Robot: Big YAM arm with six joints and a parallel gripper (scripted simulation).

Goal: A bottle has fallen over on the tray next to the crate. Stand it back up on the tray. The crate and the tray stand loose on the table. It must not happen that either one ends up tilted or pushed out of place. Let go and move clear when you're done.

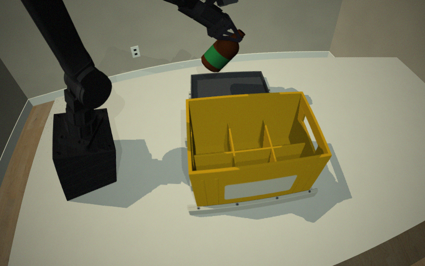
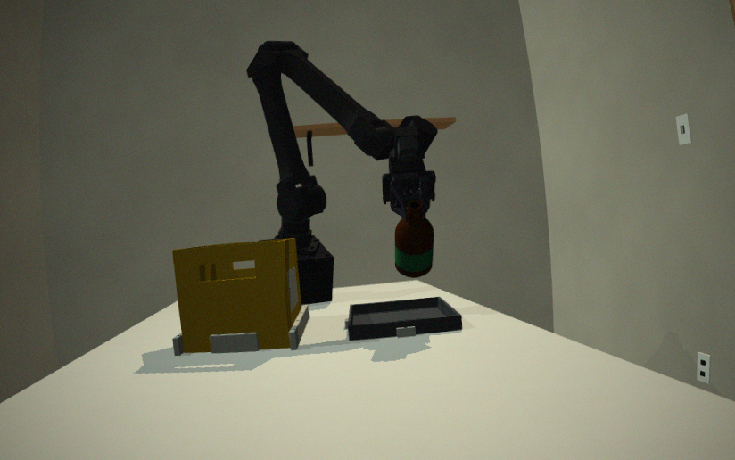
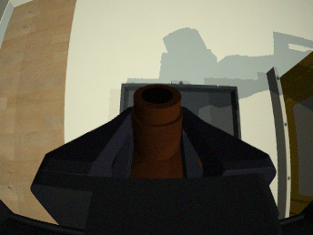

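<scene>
Right now my hand is 4 cm past the bottle, 4 cm above it and 1 cm to the left of it. Also, from my hand: tray (19 cm below, 4 cm to the right, 2 cm behind); then yellow crate (32 cm to the right, 12 cm below, 3 cm ahead).
</scene>
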